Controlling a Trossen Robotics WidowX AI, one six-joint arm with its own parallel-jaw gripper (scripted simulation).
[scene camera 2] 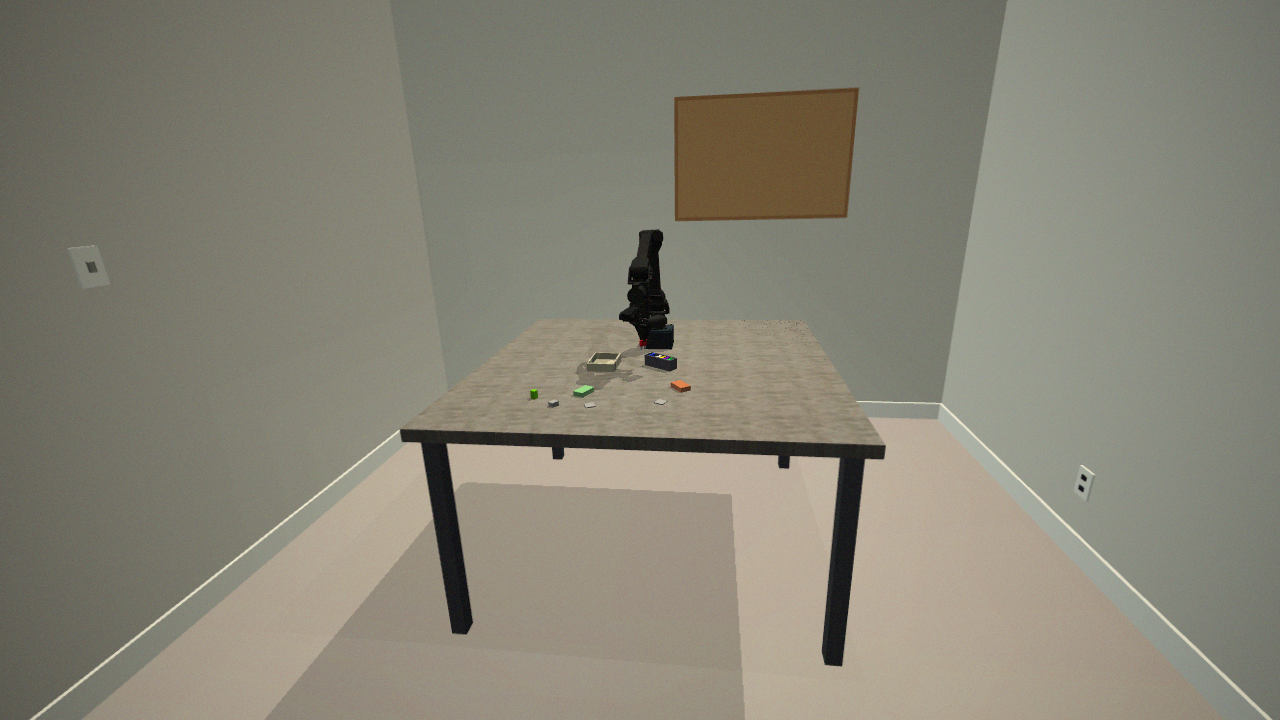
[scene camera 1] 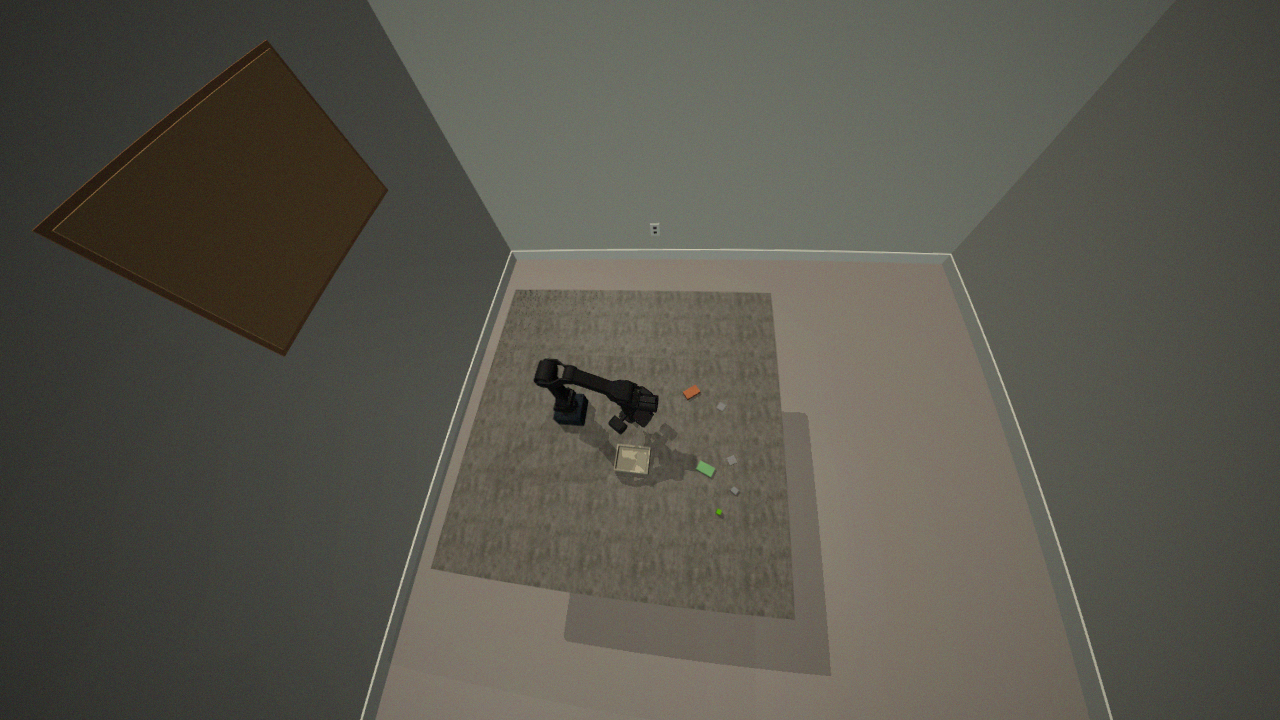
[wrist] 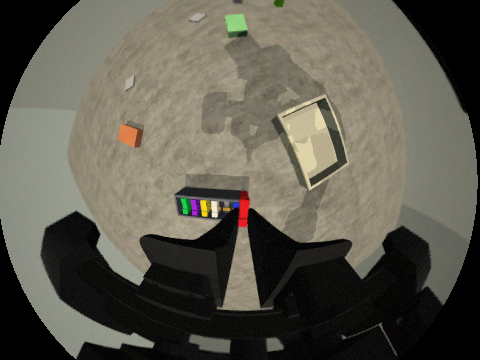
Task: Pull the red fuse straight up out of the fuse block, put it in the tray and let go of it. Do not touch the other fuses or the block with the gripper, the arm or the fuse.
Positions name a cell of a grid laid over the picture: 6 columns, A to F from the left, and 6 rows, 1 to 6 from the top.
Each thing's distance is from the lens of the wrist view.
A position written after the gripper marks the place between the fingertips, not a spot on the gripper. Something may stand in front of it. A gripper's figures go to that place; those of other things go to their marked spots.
gripper (wrist: D4): 10 cm
tray (wrist: D3): 22 cm
